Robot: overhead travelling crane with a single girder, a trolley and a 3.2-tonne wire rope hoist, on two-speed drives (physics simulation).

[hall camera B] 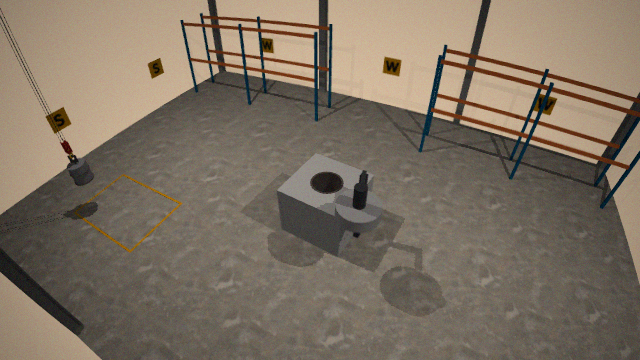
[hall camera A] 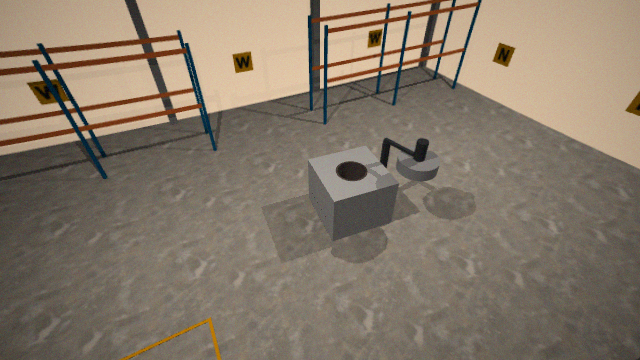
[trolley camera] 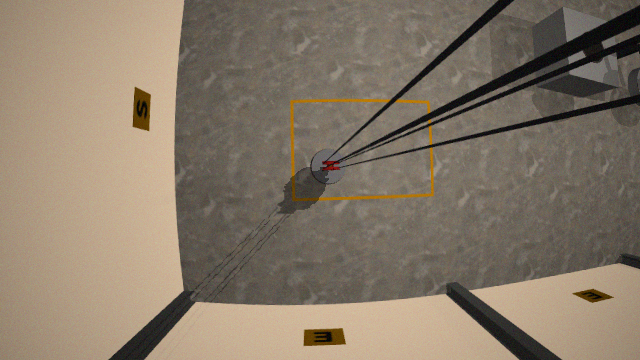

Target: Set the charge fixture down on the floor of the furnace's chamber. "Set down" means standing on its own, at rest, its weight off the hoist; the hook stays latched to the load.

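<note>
The charge fixture, a grey round body, hangs upright above the floor in hall camera B, its shadow apart below it. My hook, under the red hook block, is shut on it. The furnace is a grey box. Its round chamber opening is uncovered on top; the chamber floor is hidden in darkness. The furnace lid, a grey disc on a black arm, stands swung out beside the box. The fixture is well apart from the furnace.
A yellow floor outline lies near the fixture. A blue and orange rack and another rack stand along the W wall. The S wall is near the fixture.
</note>
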